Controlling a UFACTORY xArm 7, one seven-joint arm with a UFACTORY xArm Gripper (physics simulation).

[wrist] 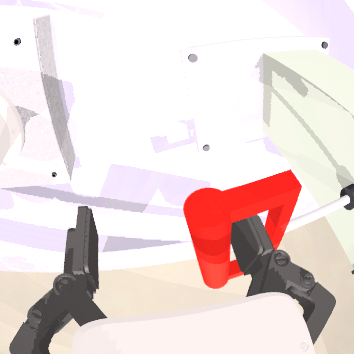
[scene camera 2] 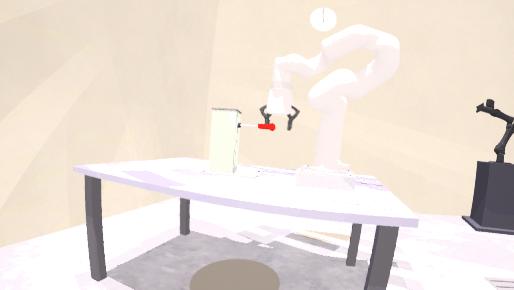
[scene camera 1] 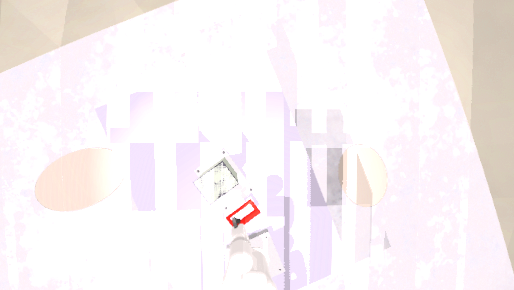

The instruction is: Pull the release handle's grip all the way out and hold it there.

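The red release handle is a rectangular loop with a thick round grip bar. It stands out from a tall pale green box on a thin white rod, a length of which shows outside the box's black collar. My gripper is wide open. In the wrist view its right finger is in the loop's opening, behind the grip bar on the box side. The left finger is well clear on the other side. Whether the right finger touches the bar cannot be told.
The box stands on a white base plate with screws, on the pale table. My arm's base stands on the table to the right in scene camera 2. A black robot arm on a dark pedestal stands beyond the table.
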